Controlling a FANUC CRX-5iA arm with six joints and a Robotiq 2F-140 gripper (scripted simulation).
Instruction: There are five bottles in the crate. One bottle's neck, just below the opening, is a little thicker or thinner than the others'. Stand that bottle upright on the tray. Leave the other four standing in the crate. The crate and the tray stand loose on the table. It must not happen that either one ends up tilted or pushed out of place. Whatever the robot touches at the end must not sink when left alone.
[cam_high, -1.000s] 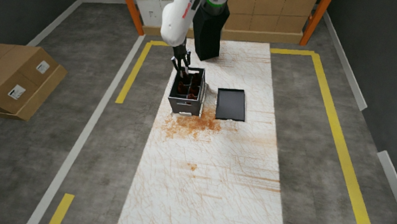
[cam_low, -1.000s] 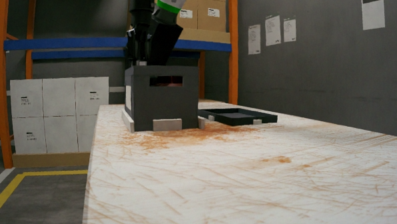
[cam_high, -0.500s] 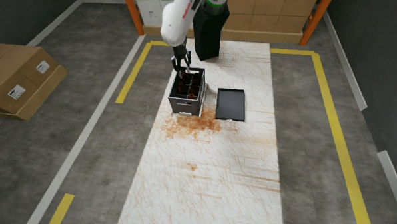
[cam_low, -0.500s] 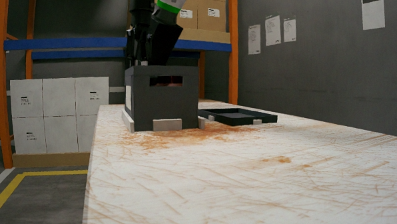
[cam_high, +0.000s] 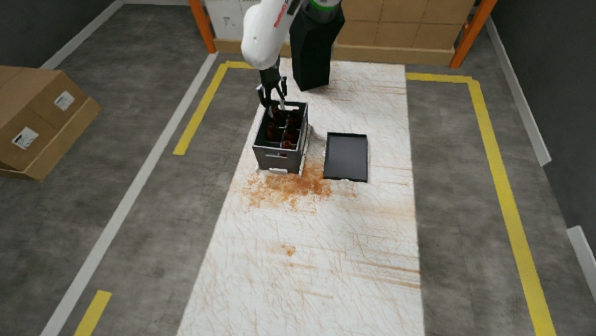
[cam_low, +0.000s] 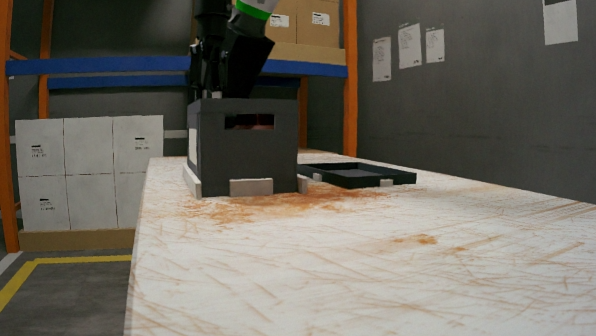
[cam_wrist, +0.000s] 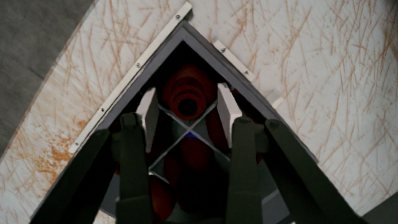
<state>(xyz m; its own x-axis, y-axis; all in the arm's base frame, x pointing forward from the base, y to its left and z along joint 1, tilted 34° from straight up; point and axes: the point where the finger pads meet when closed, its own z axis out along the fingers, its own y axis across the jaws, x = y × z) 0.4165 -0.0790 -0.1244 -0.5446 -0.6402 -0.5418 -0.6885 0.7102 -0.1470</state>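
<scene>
The grey crate lies 80 mm ahead of my hand, 50 mm to the left of it and 90 mm below it. The rest, counted from my hand: dark tray: 70 mm ahead, 340 mm to the left, 160 mm below.
</scene>
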